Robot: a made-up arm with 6 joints.
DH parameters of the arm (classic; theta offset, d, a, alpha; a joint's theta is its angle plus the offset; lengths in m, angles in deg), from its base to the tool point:
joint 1: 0 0.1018 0 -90
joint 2: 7.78 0 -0.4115 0
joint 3: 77.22 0 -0.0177 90
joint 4: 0 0.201 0 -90
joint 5: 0 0 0.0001 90
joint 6: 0 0.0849 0 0
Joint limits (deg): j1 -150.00..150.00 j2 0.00..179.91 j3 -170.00..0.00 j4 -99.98..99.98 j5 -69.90..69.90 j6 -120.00..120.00
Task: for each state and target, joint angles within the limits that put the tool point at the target. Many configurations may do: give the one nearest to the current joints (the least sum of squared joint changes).
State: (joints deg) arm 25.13 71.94 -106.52 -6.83 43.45 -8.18
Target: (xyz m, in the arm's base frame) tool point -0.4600 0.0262 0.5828
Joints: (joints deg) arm -3.67 26.46 -141.69 -4.81 27.52 -8.18
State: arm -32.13 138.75 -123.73 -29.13 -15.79 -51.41
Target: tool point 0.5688 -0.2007 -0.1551
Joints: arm -20.40 178.87 -119.57 -29.50 -14.19 -51.41
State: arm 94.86 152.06 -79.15 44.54 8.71 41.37
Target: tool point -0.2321 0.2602 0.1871
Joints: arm 127.83 116.69 -47.47 43.99 23.70 41.37
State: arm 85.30 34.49 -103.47 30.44 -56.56 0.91
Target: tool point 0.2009 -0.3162 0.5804
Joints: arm 115.65 25.51 -99.15 36.60 -60.98 0.91
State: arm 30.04 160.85 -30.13 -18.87 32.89 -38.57
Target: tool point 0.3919 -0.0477 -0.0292
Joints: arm -4.68 151.43 -62.06 -23.90 26.86 -38.57
